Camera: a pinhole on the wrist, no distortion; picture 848 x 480 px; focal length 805.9 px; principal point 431.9 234.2 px. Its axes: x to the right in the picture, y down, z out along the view. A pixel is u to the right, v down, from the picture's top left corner.
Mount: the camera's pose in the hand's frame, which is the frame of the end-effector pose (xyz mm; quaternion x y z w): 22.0 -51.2 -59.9 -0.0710 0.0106 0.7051 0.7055
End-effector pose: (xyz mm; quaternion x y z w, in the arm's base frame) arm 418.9 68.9 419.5 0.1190 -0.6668 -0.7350 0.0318
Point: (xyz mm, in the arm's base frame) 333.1 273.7 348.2
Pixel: 239.4 76.4
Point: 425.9 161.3 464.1
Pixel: 755.3 430.8
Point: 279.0 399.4 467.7
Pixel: 490.6 89.3
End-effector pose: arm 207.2 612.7 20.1 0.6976 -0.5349 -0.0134 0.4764
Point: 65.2 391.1 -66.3
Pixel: 561.4 60.2
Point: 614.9 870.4 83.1
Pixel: behind the camera
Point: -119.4 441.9 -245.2
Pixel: 508.4 423.3
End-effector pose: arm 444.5 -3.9 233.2 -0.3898 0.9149 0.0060 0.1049
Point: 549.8 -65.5 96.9
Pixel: 106.7 253.7
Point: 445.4 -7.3 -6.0
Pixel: 516.5 92.4
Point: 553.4 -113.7 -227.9
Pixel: 223.8 45.7
